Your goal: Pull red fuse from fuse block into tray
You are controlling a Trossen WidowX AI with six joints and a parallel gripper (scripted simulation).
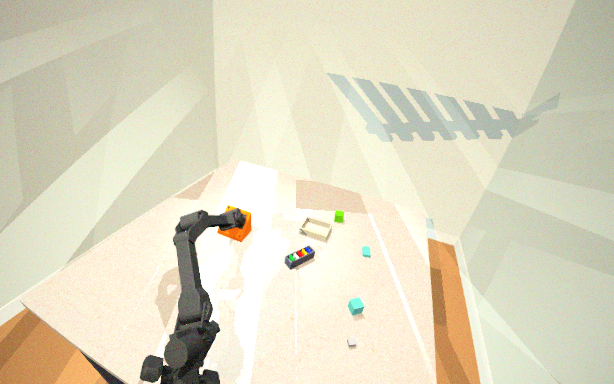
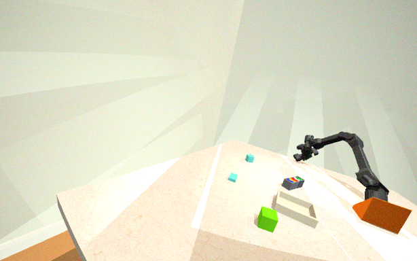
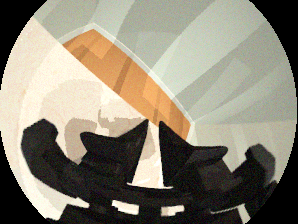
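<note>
My gripper tip is now 150 mm short of the red fuse, 600 mm to the right of it and 10 mm below it. From my gripper tip the other things lie so: beige tray (160 mm ahead, 810 mm to the left, 10 mm below).
</note>
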